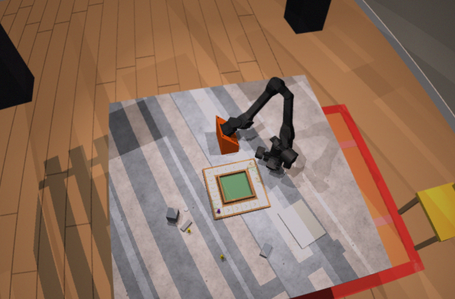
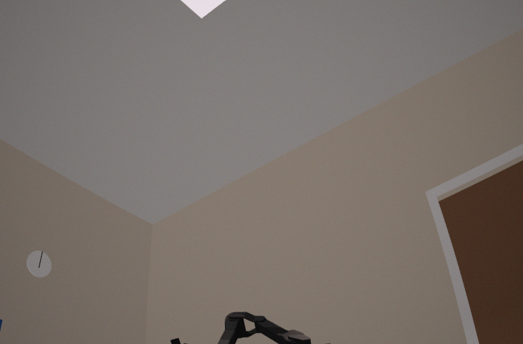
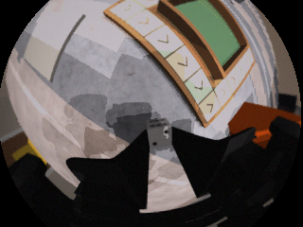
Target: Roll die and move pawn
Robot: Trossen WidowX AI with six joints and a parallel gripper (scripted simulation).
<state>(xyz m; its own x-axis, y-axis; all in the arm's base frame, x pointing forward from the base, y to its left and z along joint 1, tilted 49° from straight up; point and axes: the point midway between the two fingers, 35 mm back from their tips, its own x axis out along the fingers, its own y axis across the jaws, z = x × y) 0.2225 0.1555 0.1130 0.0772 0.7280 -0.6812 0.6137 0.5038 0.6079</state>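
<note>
Now: the purple pawn 150 mm ahead of my gripper tip, 330 mm to the right of it and 10 mm below it. Round my gripper tip: white die: right at my gripper tip; then green dice tray: 50 mm ahead, 210 mm to the right, 30 mm below; then pale sheet: 330 mm ahead, 40 mm to the left, 40 mm below.
</note>
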